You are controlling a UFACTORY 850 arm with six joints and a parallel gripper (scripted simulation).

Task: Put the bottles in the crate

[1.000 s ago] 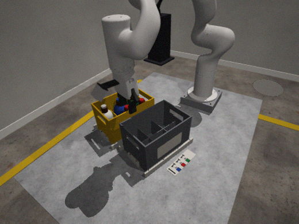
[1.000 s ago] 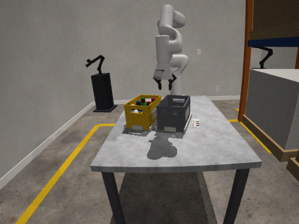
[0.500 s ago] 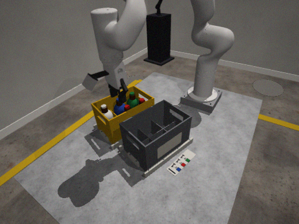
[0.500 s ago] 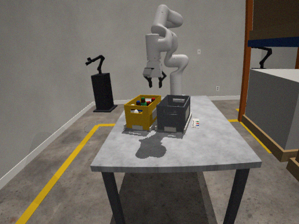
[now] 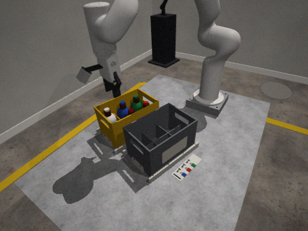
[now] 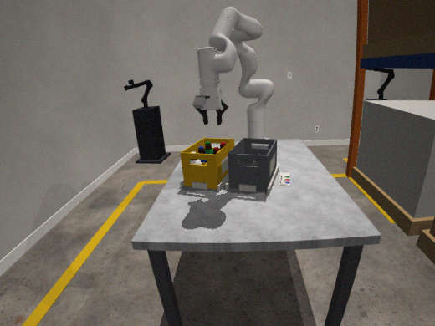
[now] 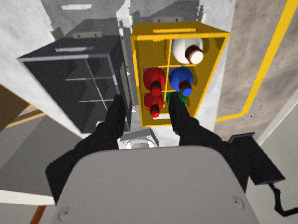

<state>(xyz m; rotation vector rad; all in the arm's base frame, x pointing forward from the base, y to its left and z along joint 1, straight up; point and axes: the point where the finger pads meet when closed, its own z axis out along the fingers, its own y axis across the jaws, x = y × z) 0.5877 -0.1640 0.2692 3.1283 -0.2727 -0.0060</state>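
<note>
My hand is 23 cm above the blue-label bottle, 11 cm past it and 10 cm to the left of it. Also, from my hand: white-label bottle (23 cm below, 11 cm to the right, 2 cm behind); red bottle (23 cm below, 9 cm behind, 1 cm to the right); yellow crate (24 cm below, 10 cm behind, 5 cm to the right).
</note>
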